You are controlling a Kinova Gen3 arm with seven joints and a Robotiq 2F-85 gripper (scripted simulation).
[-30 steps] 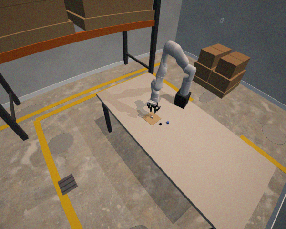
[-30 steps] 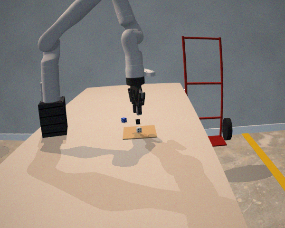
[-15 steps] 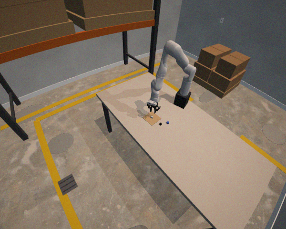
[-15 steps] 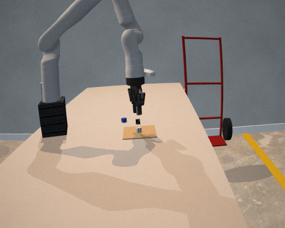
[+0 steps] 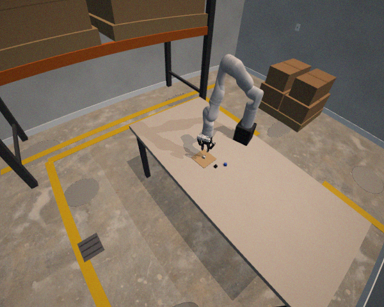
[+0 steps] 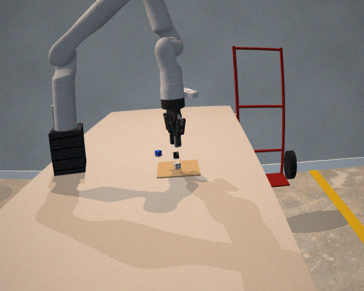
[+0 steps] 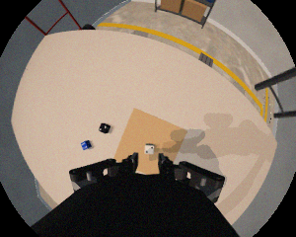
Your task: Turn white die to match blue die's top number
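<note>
The white die is 90 mm below my hand. Also, from my hand: tan mat 100 mm below; then blue die 140 mm to the left, 90 mm below, 90 mm behind; then black die 120 mm to the left, 90 mm below, 20 mm behind.
</note>
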